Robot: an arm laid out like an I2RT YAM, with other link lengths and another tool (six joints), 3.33 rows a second.
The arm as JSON. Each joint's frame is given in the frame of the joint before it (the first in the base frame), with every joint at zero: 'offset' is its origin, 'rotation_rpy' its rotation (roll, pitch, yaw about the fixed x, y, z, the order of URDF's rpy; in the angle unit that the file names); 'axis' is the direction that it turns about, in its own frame. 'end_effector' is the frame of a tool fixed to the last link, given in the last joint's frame.
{
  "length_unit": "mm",
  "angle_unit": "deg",
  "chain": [
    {
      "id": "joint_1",
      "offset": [
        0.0,
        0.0,
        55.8
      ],
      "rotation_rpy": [
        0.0,
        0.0,
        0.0
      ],
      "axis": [
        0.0,
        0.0,
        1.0
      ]
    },
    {
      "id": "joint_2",
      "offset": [
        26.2,
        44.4,
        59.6
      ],
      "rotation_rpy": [
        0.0,
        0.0,
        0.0
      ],
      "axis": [
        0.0,
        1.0,
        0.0
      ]
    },
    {
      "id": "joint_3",
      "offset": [
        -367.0,
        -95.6,
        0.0
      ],
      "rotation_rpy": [
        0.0,
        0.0,
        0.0
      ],
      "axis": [
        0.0,
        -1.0,
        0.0
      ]
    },
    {
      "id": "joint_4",
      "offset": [
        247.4,
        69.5,
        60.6
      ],
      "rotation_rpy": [
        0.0,
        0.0,
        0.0
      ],
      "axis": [
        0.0,
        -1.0,
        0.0
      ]
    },
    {
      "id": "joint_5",
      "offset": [
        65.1,
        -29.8,
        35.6
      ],
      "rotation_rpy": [
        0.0,
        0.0,
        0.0
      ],
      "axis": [
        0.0,
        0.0,
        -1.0
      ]
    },
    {
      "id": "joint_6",
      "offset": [
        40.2,
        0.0,
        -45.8
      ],
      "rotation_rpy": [
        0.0,
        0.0,
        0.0
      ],
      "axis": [
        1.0,
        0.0,
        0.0
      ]
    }
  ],
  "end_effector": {
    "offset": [
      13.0,
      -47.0,
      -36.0
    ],
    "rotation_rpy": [
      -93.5,
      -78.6,
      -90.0
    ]
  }
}
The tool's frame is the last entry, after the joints.
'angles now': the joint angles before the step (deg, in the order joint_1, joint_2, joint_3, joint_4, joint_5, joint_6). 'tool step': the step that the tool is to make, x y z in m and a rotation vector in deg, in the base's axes. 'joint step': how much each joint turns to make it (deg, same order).
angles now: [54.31 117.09 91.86 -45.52 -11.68 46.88]
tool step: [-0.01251 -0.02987 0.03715 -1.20 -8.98 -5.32]
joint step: [-0.08 -7.69 -3.26 0.08 9.35 1.96]
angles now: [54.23 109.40 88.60 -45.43 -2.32 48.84]
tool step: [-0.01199 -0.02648 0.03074 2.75 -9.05 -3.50]
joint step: [0.00 -7.74 -3.70 3.47 6.70 0.45]
